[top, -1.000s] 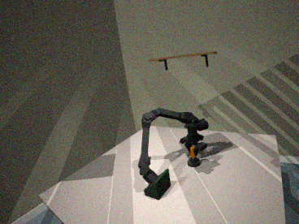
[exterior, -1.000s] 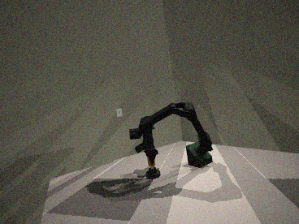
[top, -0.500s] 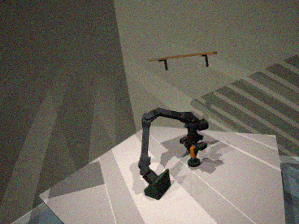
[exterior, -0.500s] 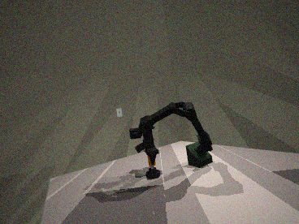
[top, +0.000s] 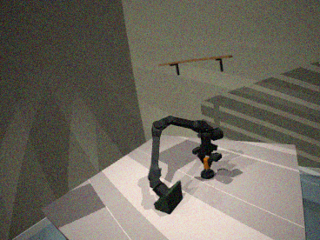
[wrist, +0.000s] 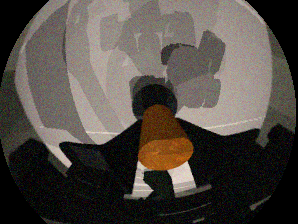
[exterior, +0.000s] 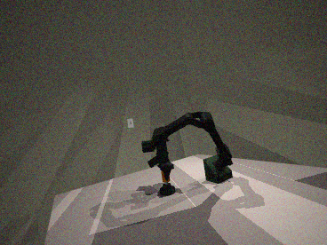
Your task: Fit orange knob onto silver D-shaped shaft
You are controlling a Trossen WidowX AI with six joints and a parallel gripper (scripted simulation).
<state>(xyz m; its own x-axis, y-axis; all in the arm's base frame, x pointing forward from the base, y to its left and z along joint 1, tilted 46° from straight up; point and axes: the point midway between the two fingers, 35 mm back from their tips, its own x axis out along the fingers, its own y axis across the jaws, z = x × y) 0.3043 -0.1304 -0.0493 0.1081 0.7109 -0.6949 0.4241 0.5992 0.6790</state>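
My gripper tip is 40 mm above the dark round pedestal. The rest, counted from my gripper tip: orange knob: 30 mm above.
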